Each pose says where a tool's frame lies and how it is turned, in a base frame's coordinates. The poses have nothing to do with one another.
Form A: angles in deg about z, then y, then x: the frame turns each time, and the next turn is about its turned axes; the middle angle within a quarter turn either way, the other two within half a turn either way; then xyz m.
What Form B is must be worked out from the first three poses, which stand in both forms.
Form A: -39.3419 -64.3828 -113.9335 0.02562 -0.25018 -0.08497
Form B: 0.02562 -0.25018 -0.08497 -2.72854 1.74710 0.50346
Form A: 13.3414 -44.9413 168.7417 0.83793 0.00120 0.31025
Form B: 0.83793 0.00120 0.31025 2.94840 2.33812 -0.04183
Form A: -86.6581 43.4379 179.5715 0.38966 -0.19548 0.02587
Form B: 0.38966 -0.19548 0.02587 0.00790 2.38343 1.64000
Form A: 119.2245 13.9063 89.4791 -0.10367 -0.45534 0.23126
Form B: -0.10367 -0.45534 0.23126 1.32808 1.56197 0.51225
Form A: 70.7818 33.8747 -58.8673 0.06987 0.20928 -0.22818
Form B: 0.06987 0.20928 -0.22818 -0.90571 1.12712 2.48142
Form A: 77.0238 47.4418 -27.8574 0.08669 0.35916 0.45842
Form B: 0.08669 0.35916 0.45842 -0.40530 0.92984 1.96671
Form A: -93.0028 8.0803 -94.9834 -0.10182 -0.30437 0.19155
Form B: -0.10182 -0.30437 0.19155 -1.42924 1.65691 -0.04015
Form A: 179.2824 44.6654 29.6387 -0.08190 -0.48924 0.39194
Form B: -0.08190 -0.48924 0.39194 0.46392 0.90439 2.44863
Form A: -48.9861 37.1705 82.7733 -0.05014 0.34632 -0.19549
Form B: -0.05014 0.34632 -0.19549 0.91820 1.47039 -2.34930
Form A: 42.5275 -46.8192 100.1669 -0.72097 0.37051 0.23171
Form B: -0.72097 0.37051 0.23171 2.39584 1.69188 -0.69852
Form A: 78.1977 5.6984 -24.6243 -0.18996 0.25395 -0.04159
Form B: -0.18996 0.25395 -0.04159 -1.33574 0.44043 2.72227
